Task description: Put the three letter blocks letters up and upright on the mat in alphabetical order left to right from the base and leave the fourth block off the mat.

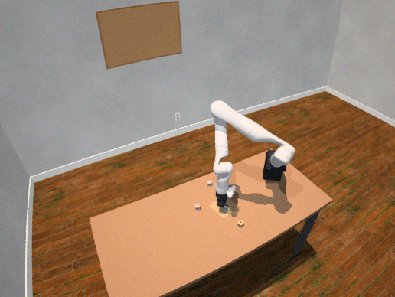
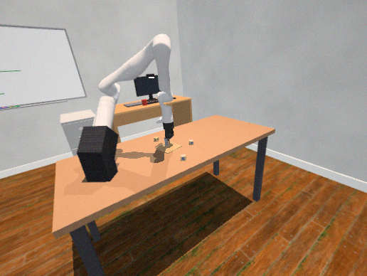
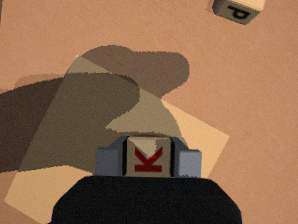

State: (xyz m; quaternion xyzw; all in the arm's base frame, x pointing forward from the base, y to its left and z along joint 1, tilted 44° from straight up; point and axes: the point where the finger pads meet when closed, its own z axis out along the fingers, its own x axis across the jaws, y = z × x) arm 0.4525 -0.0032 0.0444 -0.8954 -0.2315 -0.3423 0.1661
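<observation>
Now: hand 3 cm to the left of the pale square mat, 2 cm above it and 1 cm past it. The rest, counted from my hand: block right at my hand.
</observation>
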